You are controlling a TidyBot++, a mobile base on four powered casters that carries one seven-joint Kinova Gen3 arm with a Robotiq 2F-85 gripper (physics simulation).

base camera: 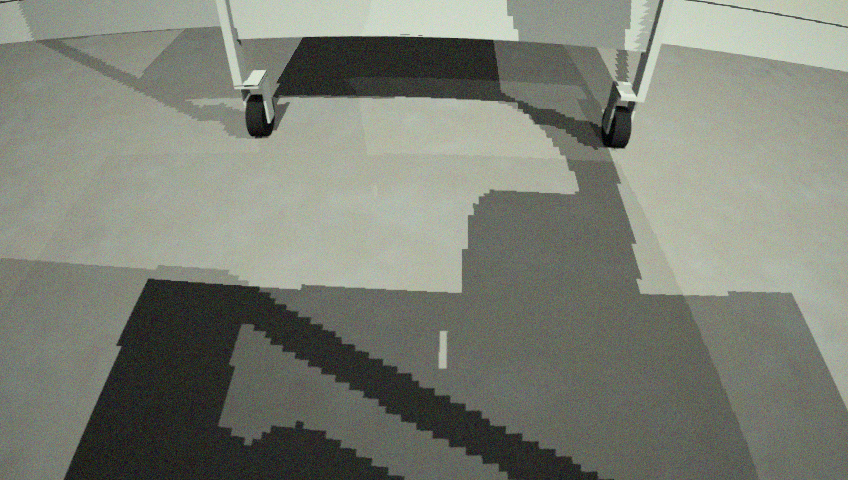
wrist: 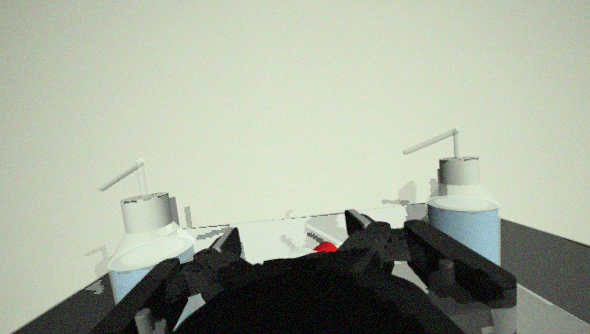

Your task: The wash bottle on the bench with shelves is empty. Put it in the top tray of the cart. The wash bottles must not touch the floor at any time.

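Frame: origin at the arm's base, x ahead, y down, z left, level; metres.
Seen in the pictures: gripper, between the fingertips: [wrist: 293, 230].
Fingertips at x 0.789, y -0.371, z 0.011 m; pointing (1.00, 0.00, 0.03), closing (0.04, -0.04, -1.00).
Observation:
Offsets run from my fingertips to a thing's top centre. "spot": to the spot under its first point.
My gripper [wrist: 293, 230] is open, its black fingers spread low in the wrist view. A bit of the red cap {dx +0.070, dy +0.049, dz -0.030 m} [wrist: 326, 247] of a wash bottle shows low between the fingers, just above the dark gripper body. The rest of that bottle is mostly hidden, so I cannot tell how it lies. The white top surface of the cart [wrist: 265, 237] shows beyond the fingers. In the base camera view the cart shows by its white leg {spot: dx -0.191, dy +0.641, dz +0.200 m} [base camera: 229, 47], with casters below.
Two wash bottles with white caps and blue liquid stand upright, one left [wrist: 147, 215] and one right [wrist: 464, 225] of my gripper, close outside the fingers. A pale wall [wrist: 295, 100] rises behind. Black caster wheels [base camera: 260, 115] [base camera: 617, 126] stand on the floor ahead of the base.

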